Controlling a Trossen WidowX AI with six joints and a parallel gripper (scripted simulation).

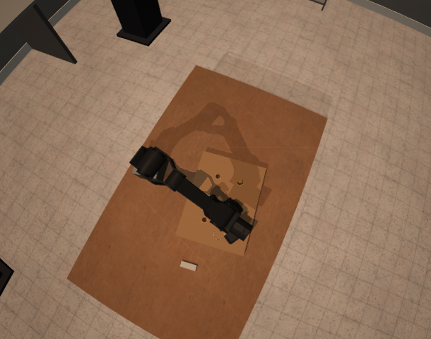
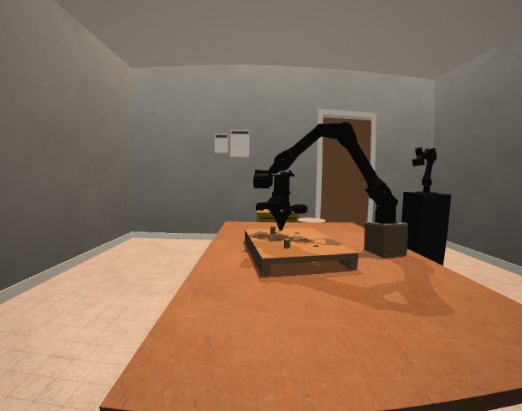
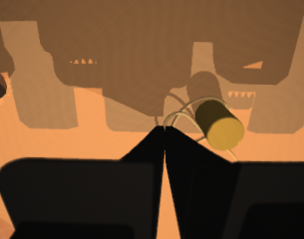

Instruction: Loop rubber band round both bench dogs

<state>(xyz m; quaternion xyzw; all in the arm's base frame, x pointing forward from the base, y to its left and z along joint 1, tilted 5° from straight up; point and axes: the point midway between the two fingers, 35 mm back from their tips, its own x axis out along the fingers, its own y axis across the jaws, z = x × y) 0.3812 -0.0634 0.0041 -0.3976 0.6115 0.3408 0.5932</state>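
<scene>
The wooden board lies 40 mm behind my hand, 80 mm to the left of it and 70 mm below it. The rest, counted from my hand: small white block 40 mm behind, 220 mm to the right, 90 mm below.
</scene>
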